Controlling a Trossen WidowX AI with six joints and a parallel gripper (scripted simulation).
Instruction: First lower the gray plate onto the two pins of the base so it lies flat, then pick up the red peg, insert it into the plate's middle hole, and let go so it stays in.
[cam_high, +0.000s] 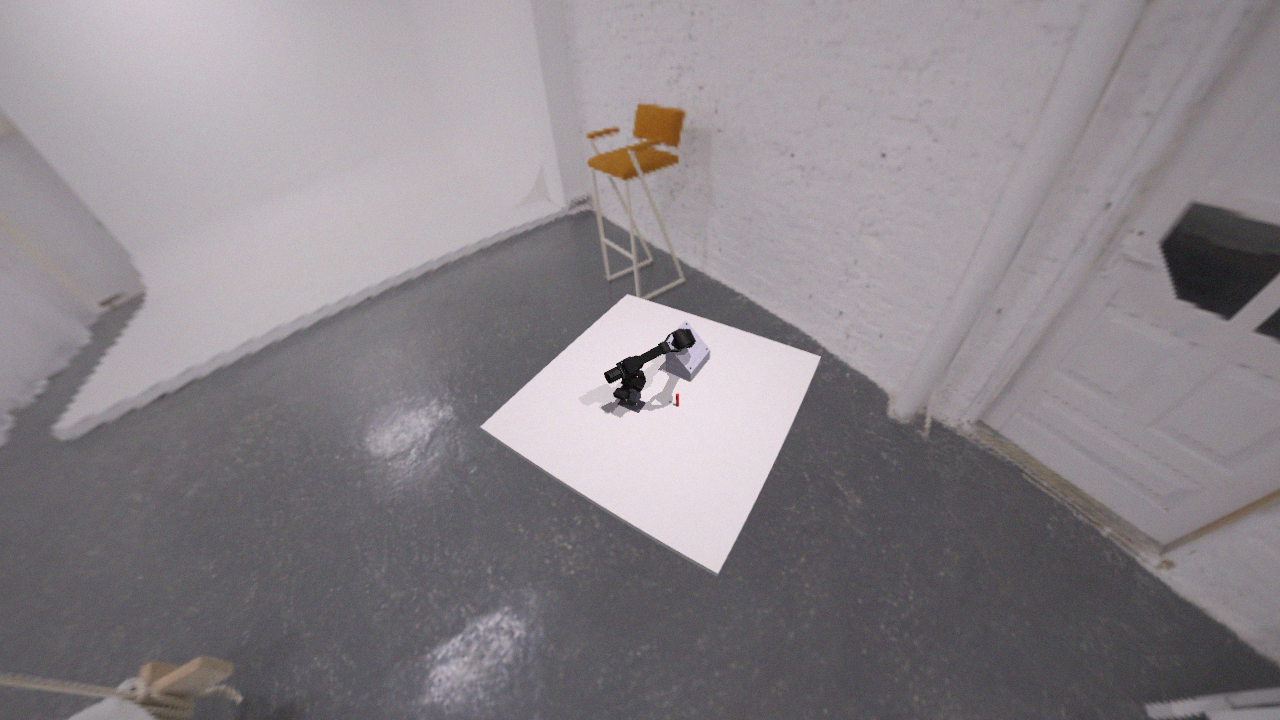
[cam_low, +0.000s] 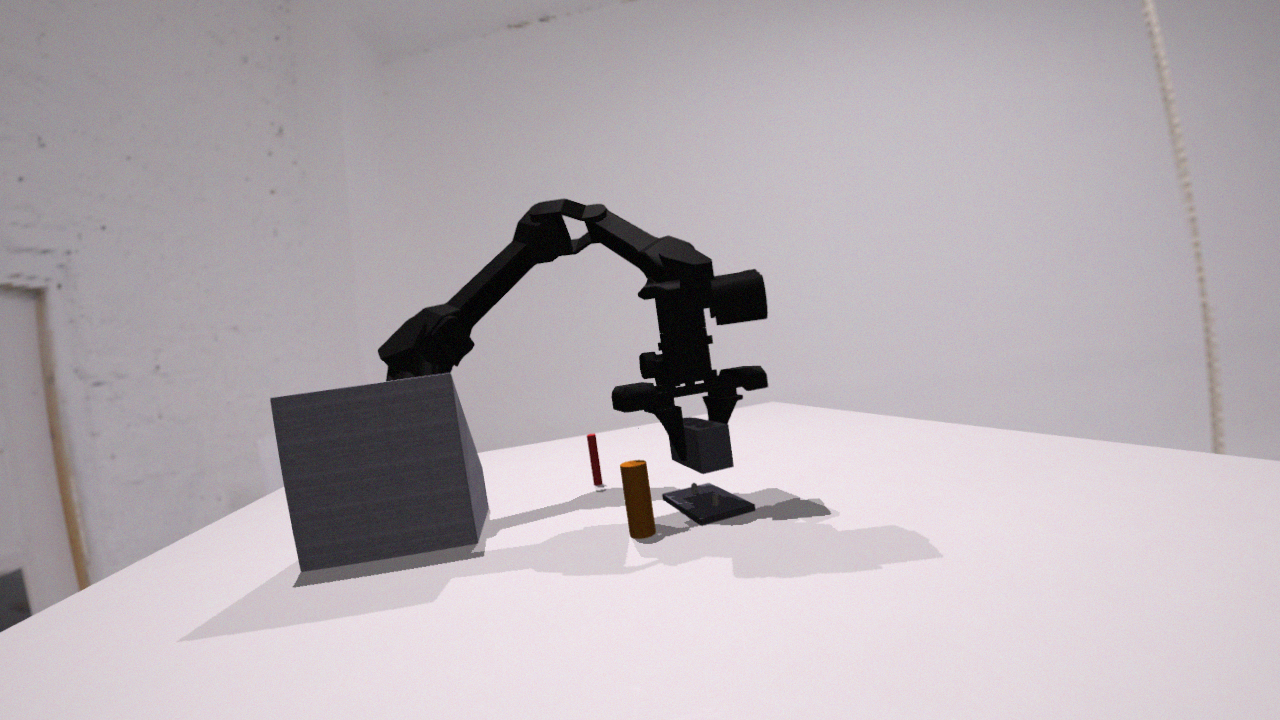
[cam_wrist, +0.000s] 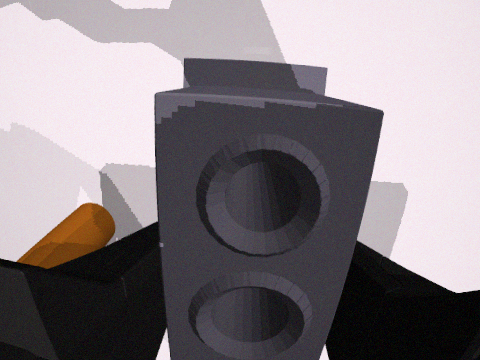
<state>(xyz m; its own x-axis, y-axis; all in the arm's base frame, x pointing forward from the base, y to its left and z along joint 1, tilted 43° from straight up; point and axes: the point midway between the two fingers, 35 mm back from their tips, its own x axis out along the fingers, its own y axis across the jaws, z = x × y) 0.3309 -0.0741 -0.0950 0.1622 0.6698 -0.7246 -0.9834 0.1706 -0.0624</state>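
Now: the dark flat base 50 mm below my gripper tip. The rest, counted from my gripper tip: orange cylinder 100 mm behind, 30 mm to the right, 20 mm below; red peg 210 mm to the left, 70 mm behind, 20 mm below; gray plate 30 mm above.
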